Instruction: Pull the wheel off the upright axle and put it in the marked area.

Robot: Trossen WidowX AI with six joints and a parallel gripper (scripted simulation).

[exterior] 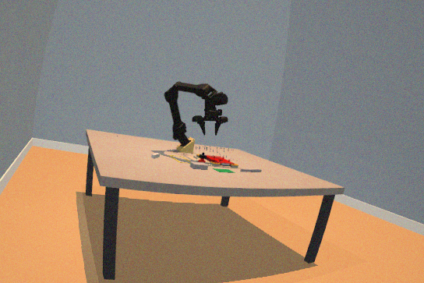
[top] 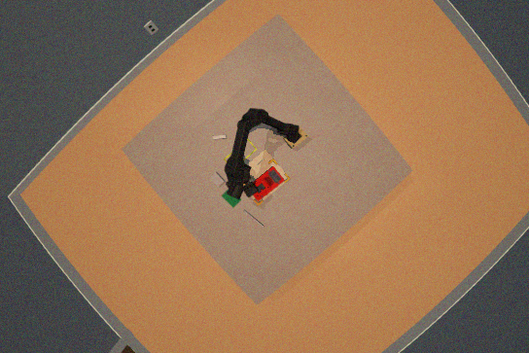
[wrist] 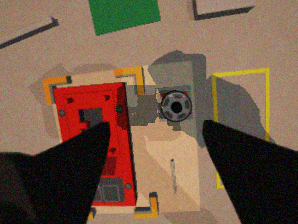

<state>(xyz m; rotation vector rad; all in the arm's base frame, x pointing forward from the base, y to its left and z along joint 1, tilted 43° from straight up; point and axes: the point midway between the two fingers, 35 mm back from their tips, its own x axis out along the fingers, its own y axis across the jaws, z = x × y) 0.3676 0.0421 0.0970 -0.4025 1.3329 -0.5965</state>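
Right now my gripper tip is 120 mm above the wheel, 20 mm to the left of it and 10 mm past it. Also, from my gripper tip: axle 120 mm below, 20 mm to the right, 10 mm behind; then thin dark rod 210 mm to the left, 150 mm below, 140 mm ahead; then green tile 160 mm below, 150 mm ahead, 30 mm to the left.
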